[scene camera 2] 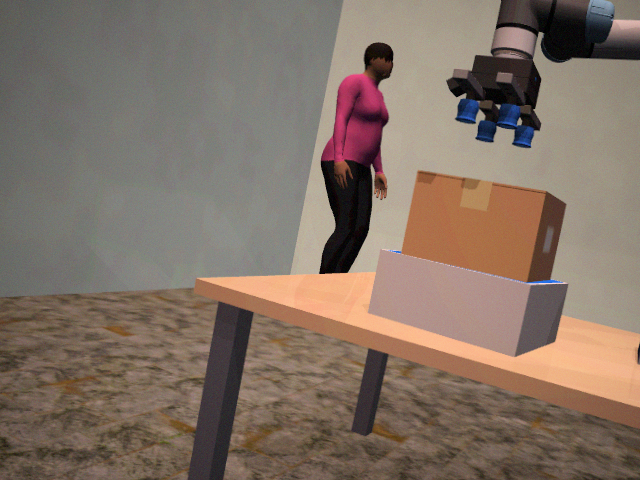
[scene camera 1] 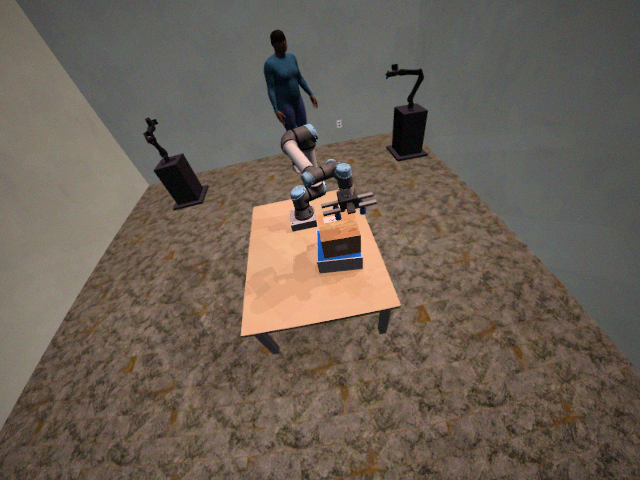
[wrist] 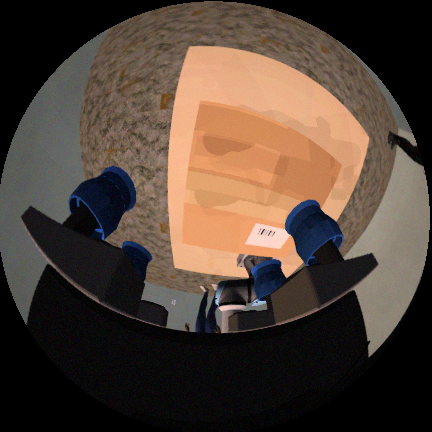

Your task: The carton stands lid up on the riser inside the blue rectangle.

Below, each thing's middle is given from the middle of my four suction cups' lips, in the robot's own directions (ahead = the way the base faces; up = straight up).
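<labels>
There is the brown carton [scene camera 2: 509, 231], and my suction cup is 70 mm to the left of it and 180 mm above it. The grey riser [scene camera 2: 511, 317], for its part, is 90 mm to the right of my suction cup and 310 mm below it.
</labels>
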